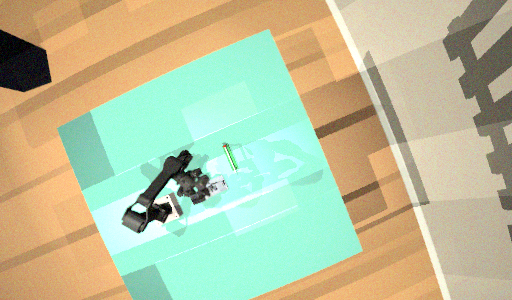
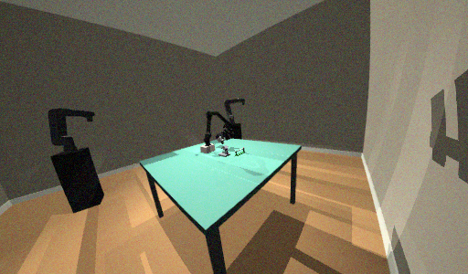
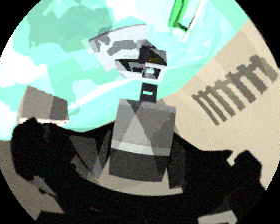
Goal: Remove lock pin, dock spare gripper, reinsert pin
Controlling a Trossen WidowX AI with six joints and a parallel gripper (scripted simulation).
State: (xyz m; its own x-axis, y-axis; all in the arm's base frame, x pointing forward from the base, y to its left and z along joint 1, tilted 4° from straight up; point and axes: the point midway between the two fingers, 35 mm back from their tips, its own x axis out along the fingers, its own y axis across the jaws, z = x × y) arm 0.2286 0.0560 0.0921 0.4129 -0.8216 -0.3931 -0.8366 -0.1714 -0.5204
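Now: the green bar 14 cm to the left of my gripper tip, 14 cm below it and 14 cm ahead of it. Round my gripper tip: spare gripper: 1 cm to the left; grey mount: 11 cm below, 4 cm ahead, 2 cm to the left.
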